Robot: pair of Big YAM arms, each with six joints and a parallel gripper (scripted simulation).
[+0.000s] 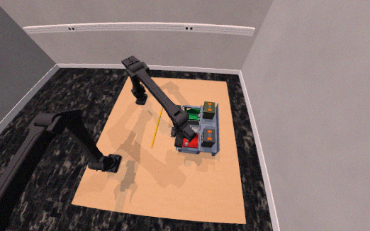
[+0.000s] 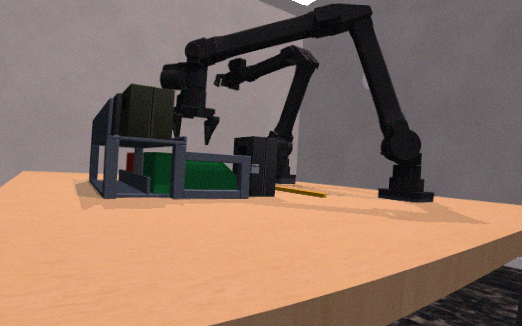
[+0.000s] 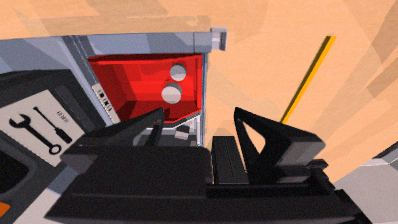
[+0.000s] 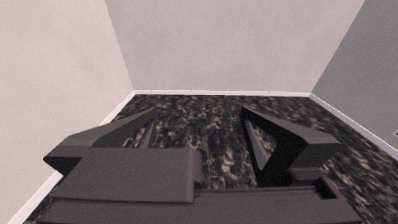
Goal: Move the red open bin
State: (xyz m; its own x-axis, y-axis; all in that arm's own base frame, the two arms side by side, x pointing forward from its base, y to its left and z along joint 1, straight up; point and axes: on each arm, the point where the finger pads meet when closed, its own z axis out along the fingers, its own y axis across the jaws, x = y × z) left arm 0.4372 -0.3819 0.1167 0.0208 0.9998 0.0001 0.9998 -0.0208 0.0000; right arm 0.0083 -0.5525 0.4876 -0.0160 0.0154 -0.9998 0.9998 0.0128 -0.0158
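Now: the grey bin 80 mm ahead of my left hand, 120 mm to the left of it and 80 mm below it. Round my left hand: black box 80 mm behind, 220 mm to the left, 60 mm below; then grey shelf 110 mm ahead, 120 mm to the left, 60 mm below; then green bin 70 mm ahead, 230 mm to the left, 80 mm below.
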